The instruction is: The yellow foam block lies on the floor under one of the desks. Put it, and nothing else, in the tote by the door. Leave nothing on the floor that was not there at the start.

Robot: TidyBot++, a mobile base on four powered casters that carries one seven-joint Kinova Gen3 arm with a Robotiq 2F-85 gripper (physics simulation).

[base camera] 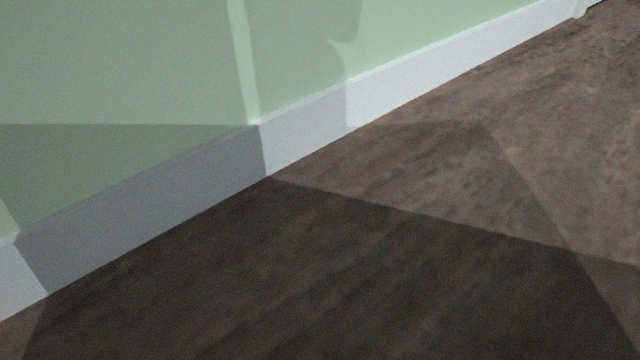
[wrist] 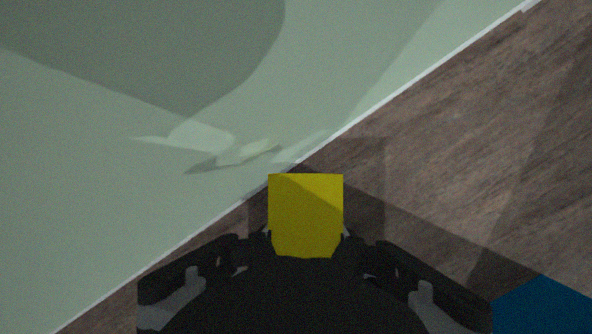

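The yellow foam block is between the two black fingers in the lower middle of the wrist view, its flat face toward the camera. My gripper is shut on it and holds it above the floor, close to the wall. The ends of the fingertips are partly hidden beside the block. The gripper and the block do not show in the base camera view. No tote can be made out for certain in either view.
A green wall with a white baseboard runs diagonally along the brown floor. Part of a blue surface shows at the lower right of the wrist view. Broad shadows lie on floor and wall.
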